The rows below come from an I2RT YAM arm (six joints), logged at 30 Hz.
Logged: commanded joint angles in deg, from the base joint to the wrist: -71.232, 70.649, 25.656, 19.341, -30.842, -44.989; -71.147, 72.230, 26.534, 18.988, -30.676, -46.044; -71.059, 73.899, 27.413, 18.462, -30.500, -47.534; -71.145, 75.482, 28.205, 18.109, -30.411, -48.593; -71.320, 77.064, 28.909, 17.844, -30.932, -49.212; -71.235, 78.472, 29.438, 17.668, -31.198, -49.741; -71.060, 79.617, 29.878, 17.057, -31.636, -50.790; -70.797, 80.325, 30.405, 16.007, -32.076, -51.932; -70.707, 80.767, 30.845, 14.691, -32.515, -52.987; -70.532, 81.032, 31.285, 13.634, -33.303, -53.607
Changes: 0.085, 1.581, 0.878, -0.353, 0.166, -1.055; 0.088, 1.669, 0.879, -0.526, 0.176, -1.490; -0.086, 1.583, 0.792, -0.353, 0.089, -1.059; -0.175, 1.582, 0.704, -0.265, -0.521, -0.619; 0.085, 1.408, 0.529, -0.176, -0.266, -0.529; 0.175, 1.145, 0.440, -0.611, -0.438, -1.049; 0.263, 0.708, 0.527, -1.050, -0.440, -1.142; 0.090, 0.442, 0.440, -1.316, -0.439, -1.055; 0.175, 0.265, 0.440, -1.057, -0.788, -0.620
